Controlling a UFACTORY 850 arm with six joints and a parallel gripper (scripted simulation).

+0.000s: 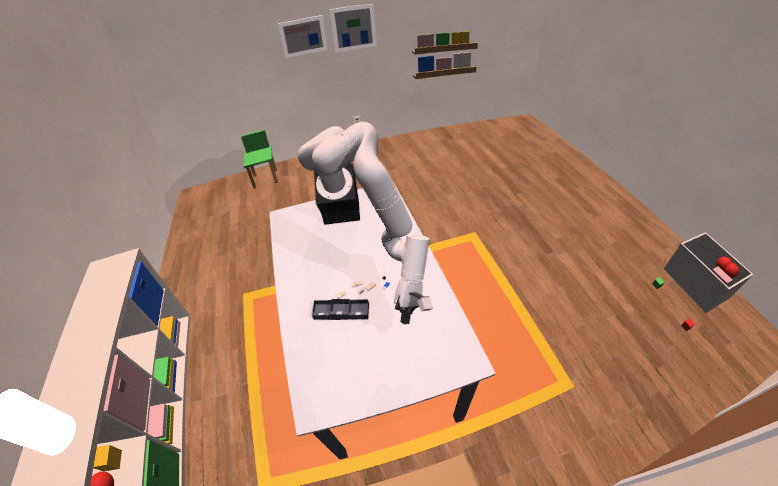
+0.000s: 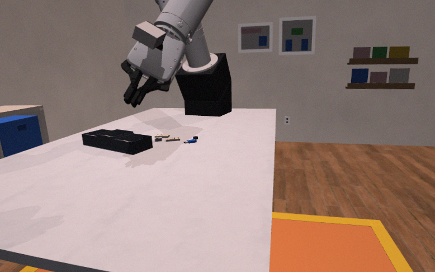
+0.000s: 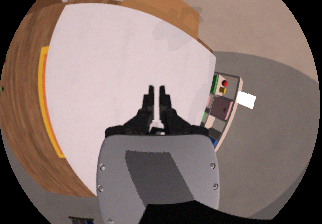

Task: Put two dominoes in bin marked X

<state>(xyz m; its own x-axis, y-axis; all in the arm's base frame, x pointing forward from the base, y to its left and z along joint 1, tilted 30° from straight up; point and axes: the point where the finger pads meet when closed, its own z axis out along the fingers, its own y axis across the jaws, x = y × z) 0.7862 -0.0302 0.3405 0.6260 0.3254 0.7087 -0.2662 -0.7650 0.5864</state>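
My gripper is now 290 mm past the black bin tray, 170 mm to the left of it and 170 mm above it. Also, from my hand: blue USB stick 310 mm behind, 190 mm below, 80 mm to the left; then small grey piece 350 mm behind, 180 mm below, 30 mm to the right; then small black piece 360 mm behind, 190 mm below, 100 mm to the left.
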